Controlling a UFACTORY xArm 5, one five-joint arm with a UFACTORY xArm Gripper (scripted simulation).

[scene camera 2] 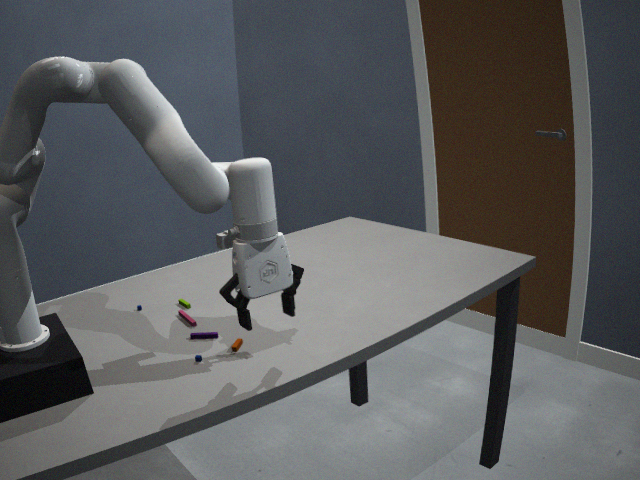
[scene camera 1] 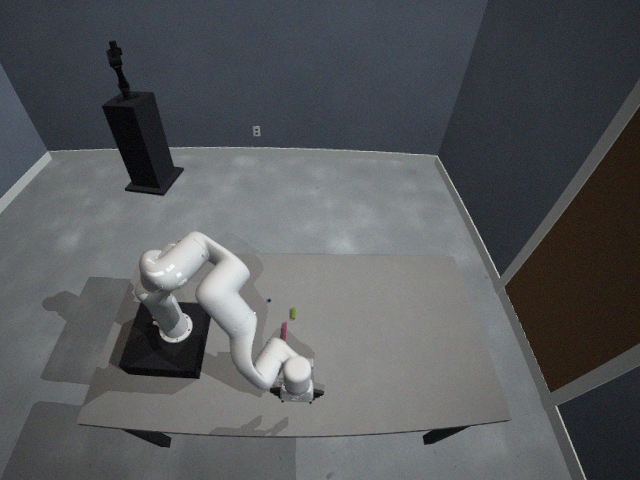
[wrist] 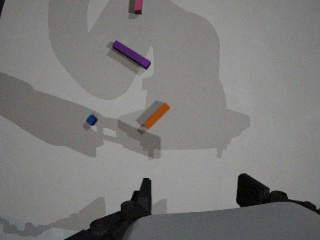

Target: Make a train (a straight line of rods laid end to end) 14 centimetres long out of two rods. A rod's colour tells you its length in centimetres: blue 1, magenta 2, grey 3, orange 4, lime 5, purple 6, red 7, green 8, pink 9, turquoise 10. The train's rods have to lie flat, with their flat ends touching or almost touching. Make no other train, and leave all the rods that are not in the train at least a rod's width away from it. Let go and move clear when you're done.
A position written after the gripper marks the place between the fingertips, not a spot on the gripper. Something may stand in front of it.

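Note:
Scene camera 2: the gripper (scene camera 2: 268, 321). Wrist view: the gripper again (wrist: 195, 191).

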